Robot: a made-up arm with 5 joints. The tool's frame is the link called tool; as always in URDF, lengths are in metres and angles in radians.
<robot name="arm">
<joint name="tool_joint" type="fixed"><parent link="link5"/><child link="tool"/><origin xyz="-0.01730 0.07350 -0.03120" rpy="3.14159 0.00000 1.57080"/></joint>
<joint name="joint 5" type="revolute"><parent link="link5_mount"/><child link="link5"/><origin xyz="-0.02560 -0.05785 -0.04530" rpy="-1.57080 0.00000 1.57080"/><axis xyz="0 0 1"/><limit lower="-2.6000" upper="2.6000" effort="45" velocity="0.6"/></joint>
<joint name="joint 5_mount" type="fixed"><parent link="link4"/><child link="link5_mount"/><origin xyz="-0.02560 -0.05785 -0.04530" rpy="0.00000 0.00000 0.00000"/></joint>
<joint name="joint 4" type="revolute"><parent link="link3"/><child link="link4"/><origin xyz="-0.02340 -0.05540 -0.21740" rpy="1.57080 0.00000 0.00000"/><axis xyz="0 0 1"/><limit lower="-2.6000" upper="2.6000" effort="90" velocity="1.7"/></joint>
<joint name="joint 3" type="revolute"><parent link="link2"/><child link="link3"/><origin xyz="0.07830 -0.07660 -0.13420" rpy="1.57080 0.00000 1.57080"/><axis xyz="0 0 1"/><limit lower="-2.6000" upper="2.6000" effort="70" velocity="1.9"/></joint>
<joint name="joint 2" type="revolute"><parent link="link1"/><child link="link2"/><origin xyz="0.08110 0.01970 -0.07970" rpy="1.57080 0.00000 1.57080"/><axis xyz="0 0 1"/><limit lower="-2.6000" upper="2.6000" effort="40" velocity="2.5"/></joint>
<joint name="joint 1" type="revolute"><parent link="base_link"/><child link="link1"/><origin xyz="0.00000 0.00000 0.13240" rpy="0.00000 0.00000 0.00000"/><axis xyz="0 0 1"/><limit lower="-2.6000" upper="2.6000" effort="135" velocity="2.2"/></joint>
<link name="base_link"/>
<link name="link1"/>
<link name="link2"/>
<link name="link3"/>
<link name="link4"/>
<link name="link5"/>
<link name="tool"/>
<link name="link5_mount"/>
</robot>
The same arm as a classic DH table. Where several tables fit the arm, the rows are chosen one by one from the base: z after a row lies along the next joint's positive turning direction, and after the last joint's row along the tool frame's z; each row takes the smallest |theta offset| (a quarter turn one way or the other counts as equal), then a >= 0, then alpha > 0; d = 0 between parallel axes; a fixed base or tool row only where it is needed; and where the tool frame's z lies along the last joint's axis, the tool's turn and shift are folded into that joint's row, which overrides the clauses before.
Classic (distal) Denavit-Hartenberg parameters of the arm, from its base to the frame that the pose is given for. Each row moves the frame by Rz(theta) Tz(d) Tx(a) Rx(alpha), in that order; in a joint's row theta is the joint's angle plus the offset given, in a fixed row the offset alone. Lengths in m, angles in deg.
joint 1: theta offset 90; d 0.0527; a 0.0197; alpha 90
joint 2: theta offset -90; d -0.0531; a 0.0766; alpha -90
joint 3: theta offset 0; d -0.1391; a 0.0234; alpha -90
joint 4: theta offset 90; d -0.0352; a 0.1157; alpha 90
joint 5: theta offset -76.76; d 0; a 0.0755; alpha 180
tool (fixed): theta offset 13.24; d -0.02; a 0; alpha 0
Joint limits (deg, base to tool): -148.97..148.97 -148.97..148.97 -148.97..148.97 -148.97..148.97 -148.97..148.97

